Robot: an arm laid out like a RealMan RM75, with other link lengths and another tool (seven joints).
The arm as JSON. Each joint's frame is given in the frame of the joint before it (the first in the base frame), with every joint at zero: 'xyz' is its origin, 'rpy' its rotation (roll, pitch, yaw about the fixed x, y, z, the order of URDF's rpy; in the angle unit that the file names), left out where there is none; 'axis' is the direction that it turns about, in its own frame. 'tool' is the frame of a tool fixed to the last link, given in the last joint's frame.
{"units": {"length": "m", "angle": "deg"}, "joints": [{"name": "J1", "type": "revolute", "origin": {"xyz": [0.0, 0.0, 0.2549]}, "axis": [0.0, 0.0, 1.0]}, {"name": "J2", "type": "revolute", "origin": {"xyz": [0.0, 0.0, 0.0], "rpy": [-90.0, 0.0, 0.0]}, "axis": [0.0, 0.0, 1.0]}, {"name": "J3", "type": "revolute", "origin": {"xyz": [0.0, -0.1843, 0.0], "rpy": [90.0, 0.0, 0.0]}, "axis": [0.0, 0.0, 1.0]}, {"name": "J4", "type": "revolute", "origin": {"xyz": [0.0, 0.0, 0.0], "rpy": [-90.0, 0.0, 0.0]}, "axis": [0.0, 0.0, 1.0]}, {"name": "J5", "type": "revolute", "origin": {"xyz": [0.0, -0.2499, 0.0], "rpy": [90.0, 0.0, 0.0]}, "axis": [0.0, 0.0, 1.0]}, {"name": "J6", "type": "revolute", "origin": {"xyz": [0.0, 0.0, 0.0], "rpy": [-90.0, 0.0, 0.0]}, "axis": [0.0, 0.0, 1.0]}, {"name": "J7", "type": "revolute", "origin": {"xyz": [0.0, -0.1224, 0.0], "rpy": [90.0, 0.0, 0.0]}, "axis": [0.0, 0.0, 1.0]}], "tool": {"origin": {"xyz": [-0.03, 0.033, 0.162], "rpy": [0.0, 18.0, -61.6]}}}
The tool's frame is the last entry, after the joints.
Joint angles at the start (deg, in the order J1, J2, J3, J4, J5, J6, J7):
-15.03, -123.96, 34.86, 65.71, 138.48, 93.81, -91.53
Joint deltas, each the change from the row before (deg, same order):
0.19, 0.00, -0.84, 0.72, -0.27, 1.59, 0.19
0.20, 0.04, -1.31, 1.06, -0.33, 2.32, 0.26
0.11, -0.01, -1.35, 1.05, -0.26, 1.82, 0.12
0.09, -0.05, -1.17, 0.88, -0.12, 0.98, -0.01
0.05, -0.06, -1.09, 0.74, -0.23, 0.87, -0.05
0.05, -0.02, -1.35, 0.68, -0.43, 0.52, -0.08
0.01, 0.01, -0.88, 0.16, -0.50, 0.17, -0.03
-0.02, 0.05, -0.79, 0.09, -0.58, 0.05, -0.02
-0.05, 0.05, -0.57, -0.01, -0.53, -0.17, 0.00
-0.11, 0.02, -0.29, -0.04, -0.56, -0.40, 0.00
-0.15, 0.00, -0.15, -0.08, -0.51, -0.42, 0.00
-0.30, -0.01, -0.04, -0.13, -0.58, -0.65, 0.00
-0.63, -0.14, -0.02, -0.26, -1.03, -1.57, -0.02
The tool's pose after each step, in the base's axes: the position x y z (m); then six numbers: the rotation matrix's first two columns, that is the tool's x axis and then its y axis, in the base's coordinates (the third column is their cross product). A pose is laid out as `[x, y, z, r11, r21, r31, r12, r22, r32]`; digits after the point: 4 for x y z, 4 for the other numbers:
[-0.3166, 0.2729, -0.0270, -0.1541, 0.7560, 0.6362, 0.9819, 0.1892, 0.0130]
[-0.3121, 0.2682, -0.0210, -0.1598, 0.7575, 0.6330, 0.9827, 0.1830, 0.0291]
[-0.3088, 0.2654, -0.0149, -0.1650, 0.7545, 0.6352, 0.9829, 0.1795, 0.0420]
[-0.3078, 0.2646, -0.0095, -0.1696, 0.7468, 0.6431, 0.9823, 0.1810, 0.0488]
[-0.3064, 0.2642, -0.0048, -0.1751, 0.7388, 0.6507, 0.9816, 0.1821, 0.0574]
[-0.3059, 0.2657, 0.0011, -0.1827, 0.7235, 0.6657, 0.9803, 0.1854, 0.0676]
[-0.3053, 0.2674, 0.0043, -0.1902, 0.7118, 0.6762, 0.9792, 0.1871, 0.0785]
[-0.3045, 0.2697, 0.0076, -0.1963, 0.6995, 0.6871, 0.9783, 0.1872, 0.0890]
[-0.3041, 0.2724, 0.0101, -0.2003, 0.6882, 0.6973, 0.9777, 0.1864, 0.0970]
[-0.3034, 0.2762, 0.0119, -0.2011, 0.6778, 0.7072, 0.9777, 0.1829, 0.1027]
[-0.3024, 0.2800, 0.0131, -0.2010, 0.6694, 0.7152, 0.9780, 0.1785, 0.1077]
[-0.3008, 0.2854, 0.0141, -0.1984, 0.6601, 0.7245, 0.9788, 0.1712, 0.1120]
[-0.2980, 0.2967, 0.0155, -0.1939, 0.6399, 0.7436, 0.9801, 0.1586, 0.1191]

